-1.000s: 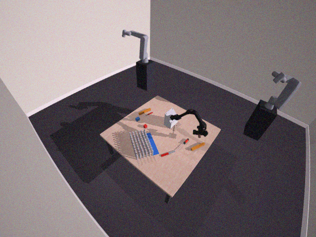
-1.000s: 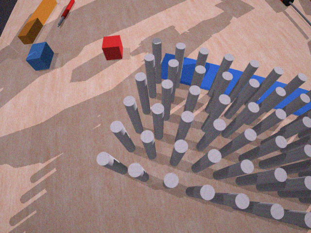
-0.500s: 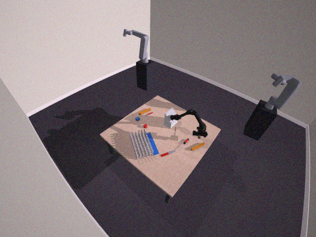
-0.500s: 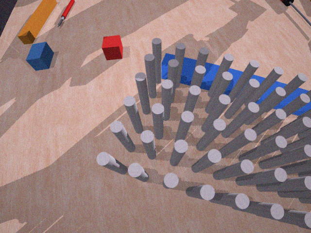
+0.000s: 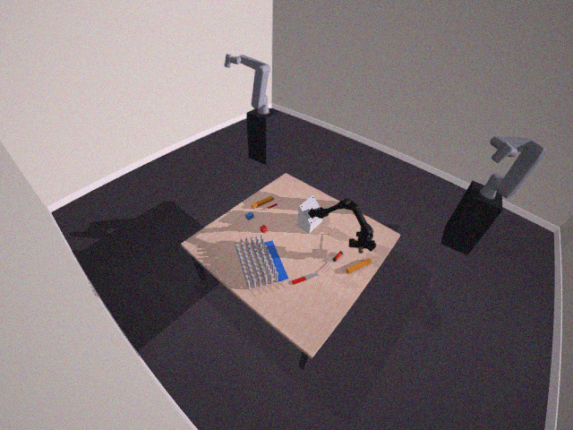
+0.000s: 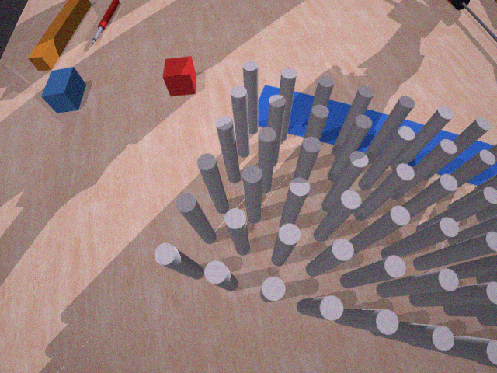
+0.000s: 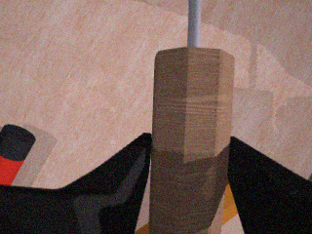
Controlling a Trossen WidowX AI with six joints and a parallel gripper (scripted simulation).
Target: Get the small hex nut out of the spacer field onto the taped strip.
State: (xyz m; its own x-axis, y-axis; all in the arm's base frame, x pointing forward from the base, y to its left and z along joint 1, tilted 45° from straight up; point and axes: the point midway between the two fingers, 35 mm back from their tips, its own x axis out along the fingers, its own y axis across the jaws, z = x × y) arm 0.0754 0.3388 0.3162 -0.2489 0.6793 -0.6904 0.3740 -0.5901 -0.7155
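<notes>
Now: gripper tip 100 mm past the long tool and 40 mm to the left of it. From my gripper tip the other things lie so: hex nut (500 mm to the right, 440 mm ahead, 90 mm below); blue taped strip (510 mm to the right, 400 mm ahead, 100 mm below); red cube (760 mm to the right, 200 mm ahead, 80 mm below).
</notes>
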